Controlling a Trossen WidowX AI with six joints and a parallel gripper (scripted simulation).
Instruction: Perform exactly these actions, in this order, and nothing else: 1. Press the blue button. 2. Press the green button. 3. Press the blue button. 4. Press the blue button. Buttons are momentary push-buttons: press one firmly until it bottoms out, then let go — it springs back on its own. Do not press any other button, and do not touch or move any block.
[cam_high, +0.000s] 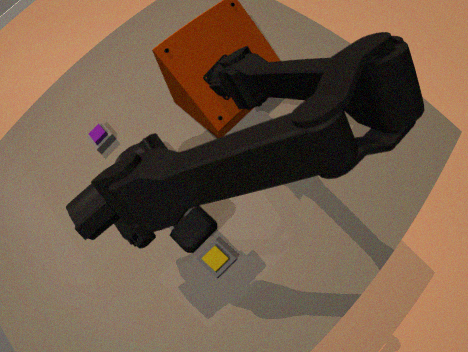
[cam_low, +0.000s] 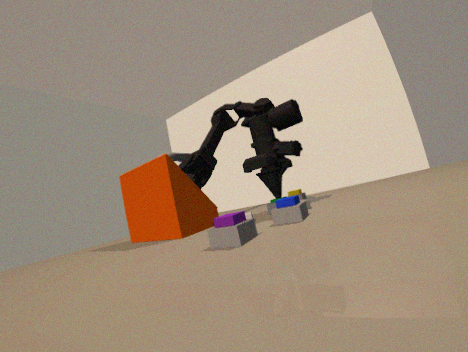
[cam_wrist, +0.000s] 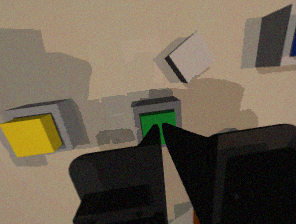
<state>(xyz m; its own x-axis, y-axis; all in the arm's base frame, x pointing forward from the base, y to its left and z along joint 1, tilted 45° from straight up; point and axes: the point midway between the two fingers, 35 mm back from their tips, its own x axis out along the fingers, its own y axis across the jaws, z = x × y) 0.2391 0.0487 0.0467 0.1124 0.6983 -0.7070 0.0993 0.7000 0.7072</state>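
My gripper tip is 10 mm above the green button. From my gripper tip the other things lie so: small grey block: 50 mm ahead, 40 mm to the right, 20 mm below; then blue button: 50 mm ahead, 150 mm to the right; then yellow button: 20 mm ahead, 110 mm to the left.
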